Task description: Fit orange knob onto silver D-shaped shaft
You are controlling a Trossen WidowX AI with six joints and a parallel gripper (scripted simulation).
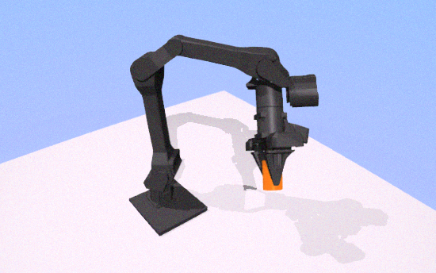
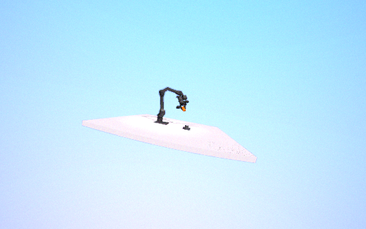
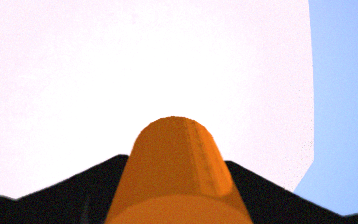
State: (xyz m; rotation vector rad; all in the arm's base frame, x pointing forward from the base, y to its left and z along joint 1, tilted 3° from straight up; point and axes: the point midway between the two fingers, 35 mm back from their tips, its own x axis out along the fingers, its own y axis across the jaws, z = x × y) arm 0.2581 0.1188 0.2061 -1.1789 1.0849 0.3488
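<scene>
The orange knob is 3 cm above my gripper tip, 2 cm behind it and 1 cm to the left of it. The rest, counted from my gripper tip: dark pedestal (19 cm to the right, 17 cm below, 8 cm ahead).
</scene>
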